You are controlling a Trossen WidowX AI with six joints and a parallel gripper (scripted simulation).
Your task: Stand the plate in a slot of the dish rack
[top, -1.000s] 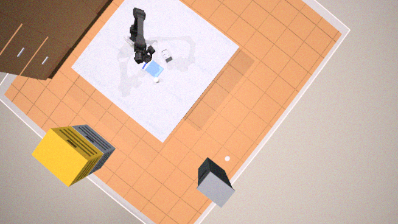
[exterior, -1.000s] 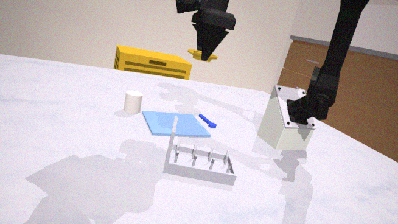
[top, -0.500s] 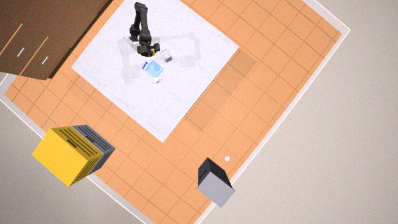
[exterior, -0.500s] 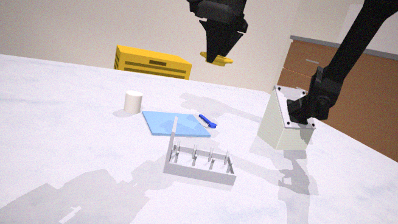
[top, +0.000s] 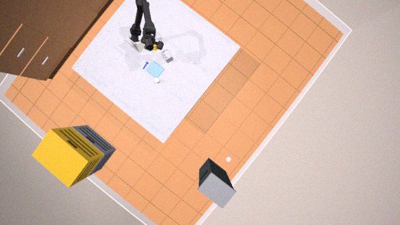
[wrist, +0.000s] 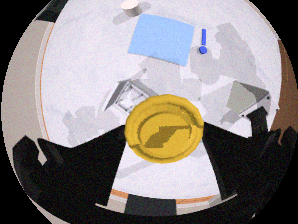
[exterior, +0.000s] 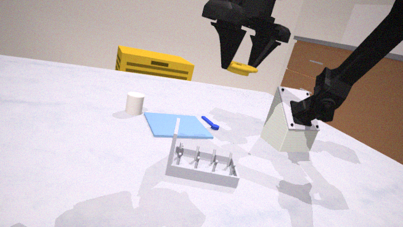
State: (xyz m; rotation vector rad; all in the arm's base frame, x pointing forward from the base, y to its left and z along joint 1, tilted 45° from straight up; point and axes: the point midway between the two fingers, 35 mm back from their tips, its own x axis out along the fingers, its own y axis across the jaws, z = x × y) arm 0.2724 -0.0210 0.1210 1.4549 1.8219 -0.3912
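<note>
Now: the grey dish rack 160 mm below my gripper tip, 50 mm to the left of it and 40 mm ahead of it. Round my gripper tip: blue spoon: 180 mm to the right, 180 mm below, 70 mm behind; white cup: 210 mm to the right, 160 mm below, 150 mm ahead; yellow plate: 10 mm above.
</note>
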